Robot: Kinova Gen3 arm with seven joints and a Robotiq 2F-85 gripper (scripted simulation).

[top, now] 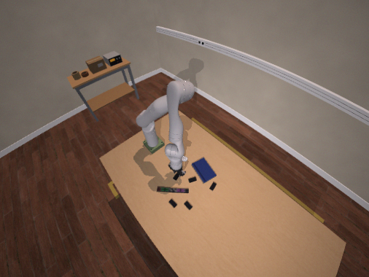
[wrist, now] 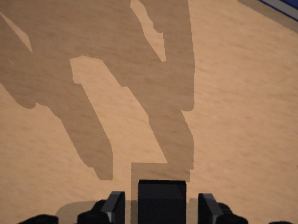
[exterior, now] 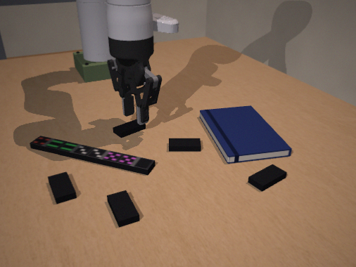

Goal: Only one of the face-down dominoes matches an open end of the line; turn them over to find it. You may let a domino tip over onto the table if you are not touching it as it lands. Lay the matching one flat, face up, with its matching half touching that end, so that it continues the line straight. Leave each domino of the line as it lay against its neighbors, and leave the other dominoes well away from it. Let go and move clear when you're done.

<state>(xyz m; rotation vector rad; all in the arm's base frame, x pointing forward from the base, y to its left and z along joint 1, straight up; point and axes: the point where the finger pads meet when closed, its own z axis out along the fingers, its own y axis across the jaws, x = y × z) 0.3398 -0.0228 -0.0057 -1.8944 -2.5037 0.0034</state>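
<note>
Now: the purple domino 20 mm to the right of my hand and 30 mm below it. Round my hand: blue book: 100 mm ahead, 170 mm to the left, 30 mm below.
</note>
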